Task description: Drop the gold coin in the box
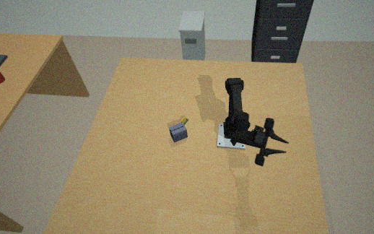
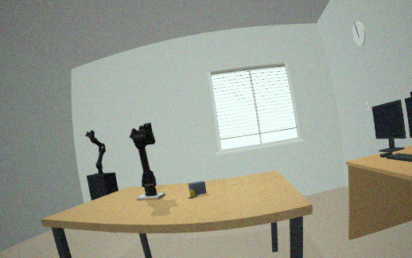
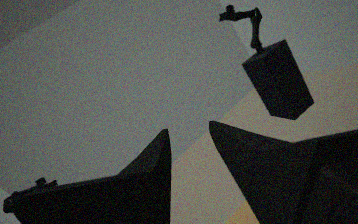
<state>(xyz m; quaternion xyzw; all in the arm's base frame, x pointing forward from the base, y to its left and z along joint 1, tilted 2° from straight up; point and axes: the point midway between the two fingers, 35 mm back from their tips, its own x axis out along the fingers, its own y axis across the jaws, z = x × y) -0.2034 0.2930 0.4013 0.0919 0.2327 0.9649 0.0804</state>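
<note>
The thin gold coin is 53 cm ahead of my gripper tip, 39 cm below it and 35 cm to the right of it.
</note>
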